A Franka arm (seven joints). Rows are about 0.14 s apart.
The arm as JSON. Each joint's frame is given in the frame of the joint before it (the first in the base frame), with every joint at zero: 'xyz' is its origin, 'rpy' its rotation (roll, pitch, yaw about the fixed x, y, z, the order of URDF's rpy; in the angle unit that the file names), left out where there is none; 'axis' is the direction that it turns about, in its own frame. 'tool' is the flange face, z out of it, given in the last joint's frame.
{
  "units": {
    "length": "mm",
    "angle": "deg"
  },
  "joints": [
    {
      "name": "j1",
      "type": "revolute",
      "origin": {
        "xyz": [
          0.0,
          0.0,
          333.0
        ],
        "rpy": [
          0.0,
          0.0,
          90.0
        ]
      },
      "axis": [
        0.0,
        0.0,
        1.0
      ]
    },
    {
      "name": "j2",
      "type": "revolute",
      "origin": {
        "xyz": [
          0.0,
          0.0,
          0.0
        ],
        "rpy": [
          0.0,
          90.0,
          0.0
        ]
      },
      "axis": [
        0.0,
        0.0,
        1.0
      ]
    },
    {
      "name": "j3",
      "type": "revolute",
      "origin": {
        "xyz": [
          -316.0,
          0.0,
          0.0
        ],
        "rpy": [
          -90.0,
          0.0,
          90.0
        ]
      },
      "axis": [
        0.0,
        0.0,
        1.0
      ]
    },
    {
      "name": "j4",
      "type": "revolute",
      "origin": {
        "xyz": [
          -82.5,
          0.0,
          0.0
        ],
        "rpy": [
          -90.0,
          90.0,
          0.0
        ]
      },
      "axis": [
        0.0,
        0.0,
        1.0
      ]
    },
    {
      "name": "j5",
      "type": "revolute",
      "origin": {
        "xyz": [
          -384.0,
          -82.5,
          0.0
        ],
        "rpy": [
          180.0,
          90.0,
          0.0
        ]
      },
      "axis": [
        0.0,
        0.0,
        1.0
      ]
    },
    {
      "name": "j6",
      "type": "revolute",
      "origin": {
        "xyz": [
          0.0,
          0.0,
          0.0
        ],
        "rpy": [
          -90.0,
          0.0,
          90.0
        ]
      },
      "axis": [
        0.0,
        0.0,
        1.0
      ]
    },
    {
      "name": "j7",
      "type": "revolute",
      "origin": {
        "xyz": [
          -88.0,
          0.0,
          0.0
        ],
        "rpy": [
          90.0,
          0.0,
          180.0
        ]
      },
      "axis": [
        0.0,
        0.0,
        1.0
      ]
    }
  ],
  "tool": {
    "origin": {
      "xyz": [
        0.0,
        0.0,
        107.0
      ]
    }
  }
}
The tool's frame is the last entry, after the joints.
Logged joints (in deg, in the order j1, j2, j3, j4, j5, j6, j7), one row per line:
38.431, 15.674, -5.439, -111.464, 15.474, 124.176, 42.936
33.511, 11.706, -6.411, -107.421, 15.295, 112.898, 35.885
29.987, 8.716, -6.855, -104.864, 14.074, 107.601, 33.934
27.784, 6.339, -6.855, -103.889, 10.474, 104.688, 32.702
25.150, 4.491, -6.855, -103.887, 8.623, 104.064, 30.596
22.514, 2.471, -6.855, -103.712, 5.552, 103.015, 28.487
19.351, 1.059, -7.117, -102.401, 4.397, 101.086, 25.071
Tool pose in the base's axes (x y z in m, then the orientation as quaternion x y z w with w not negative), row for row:
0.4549, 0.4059, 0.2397, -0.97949, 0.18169, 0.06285, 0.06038
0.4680, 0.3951, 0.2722, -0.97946, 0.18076, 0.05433, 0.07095
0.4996, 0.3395, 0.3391, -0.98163, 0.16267, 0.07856, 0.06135
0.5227, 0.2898, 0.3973, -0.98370, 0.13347, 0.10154, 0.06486
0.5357, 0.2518, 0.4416, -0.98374, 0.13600, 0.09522, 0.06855
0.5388, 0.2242, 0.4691, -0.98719, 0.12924, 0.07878, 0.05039
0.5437, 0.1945, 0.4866, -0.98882, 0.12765, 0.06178, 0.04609
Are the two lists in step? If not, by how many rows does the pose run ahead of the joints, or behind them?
The pose runs 2 rows behind the joints: the pose in row i belongs to the joints in row i - 2.
